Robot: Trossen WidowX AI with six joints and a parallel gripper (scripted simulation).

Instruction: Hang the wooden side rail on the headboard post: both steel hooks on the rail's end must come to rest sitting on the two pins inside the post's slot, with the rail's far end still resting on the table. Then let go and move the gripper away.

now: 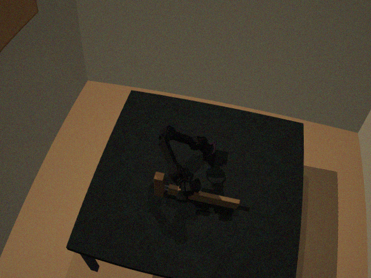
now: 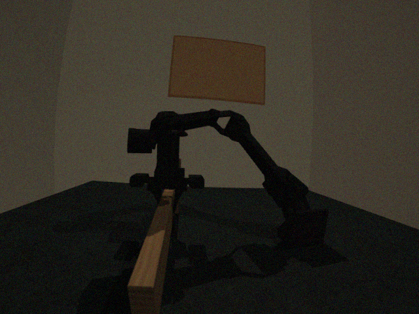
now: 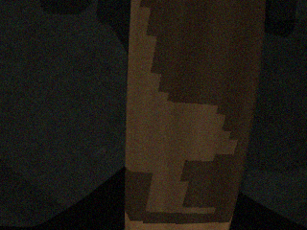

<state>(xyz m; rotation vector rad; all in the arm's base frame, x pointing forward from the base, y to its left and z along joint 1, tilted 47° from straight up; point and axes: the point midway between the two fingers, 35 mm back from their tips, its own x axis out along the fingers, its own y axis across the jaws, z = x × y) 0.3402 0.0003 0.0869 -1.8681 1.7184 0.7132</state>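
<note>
Right now the wooden headboard post is 140 mm to the right of my gripper tip, 40 mm above it and 10 mm ahead of it.
</note>
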